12 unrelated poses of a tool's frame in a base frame.
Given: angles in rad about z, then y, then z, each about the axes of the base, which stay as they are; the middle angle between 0 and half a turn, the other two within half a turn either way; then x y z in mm.
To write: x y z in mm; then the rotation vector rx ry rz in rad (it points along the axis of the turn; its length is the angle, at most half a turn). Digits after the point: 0 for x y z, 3 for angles.
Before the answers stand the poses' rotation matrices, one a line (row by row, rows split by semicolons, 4 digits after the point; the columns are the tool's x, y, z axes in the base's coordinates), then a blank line. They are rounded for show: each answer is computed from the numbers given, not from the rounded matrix.
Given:
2.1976 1.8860 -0.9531 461 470 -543
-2.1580 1.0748 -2.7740 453 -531 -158
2.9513 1.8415 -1.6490 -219 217 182
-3.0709 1.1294 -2.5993 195 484 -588
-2.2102 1.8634 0.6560 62 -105 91
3.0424 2.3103 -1.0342 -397 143 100
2.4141 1.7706 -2.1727 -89 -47 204
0.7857 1.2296 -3.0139 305 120 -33
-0.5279 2.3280 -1.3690 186 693 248
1.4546 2.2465 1.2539 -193 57 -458
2.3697 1.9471 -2.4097 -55 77 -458
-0.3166 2.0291 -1.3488 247 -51 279
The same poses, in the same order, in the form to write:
0.7656 -0.3328 0.5506; 0.3208 -0.5444 -0.7751; 0.5577 0.7700 -0.3100
-0.0531 -0.5688 -0.8207; 0.8716 0.3746 -0.3161; 0.4873 -0.7322 0.4759
0.1681 -0.9829 -0.0753; -0.2766 0.0263 -0.9606; 0.9462 0.1823 -0.2674
0.3285 -0.5407 -0.7744; 0.2804 0.8388 -0.4666; 0.9019 -0.0639 0.4272
0.6259 0.1805 0.7588; -0.5309 -0.6140 0.5840; 0.5714 -0.7683 -0.2884
0.4279 -0.8211 0.3777; -0.5257 -0.5661 -0.6350; 0.7352 0.0732 -0.6739
0.4642 -0.6903 -0.5549; -0.4987 0.3141 -0.8079; 0.7320 0.6518 -0.1985
-0.1445 0.3248 -0.9347; -0.7317 -0.6710 -0.1200; -0.6661 0.6665 0.3346
-0.6124 0.7770 0.1457; 0.4804 0.5121 -0.7120; -0.6278 -0.3661 -0.6869
-0.9664 0.0834 0.2431; 0.2406 0.6264 0.7414; -0.0905 0.7750 -0.6254
0.2702 -0.6696 -0.6919; -0.6949 0.3618 -0.6215; 0.6665 0.6487 -0.3675
-0.3963 0.8967 0.1975; 0.3416 0.3436 -0.8748; -0.8522 -0.2792 -0.4424

461 470 -543 1.977 -0.009 0.836
453 -531 -158 -0.350 -1.099 1.211
-219 217 182 1.447 -1.293 0.894
195 484 -588 0.268 -1.114 0.546
62 -105 91 -1.988 0.275 -1.046
-397 143 100 2.263 -1.142 0.944
-89 -47 204 1.331 -1.173 0.175
305 120 -33 1.407 -0.480 -1.890
186 693 248 1.031 2.306 -0.884
-193 57 -458 0.268 2.662 1.255
-55 77 -458 1.330 -1.422 -0.026
247 -51 279 1.083 1.908 -1.009

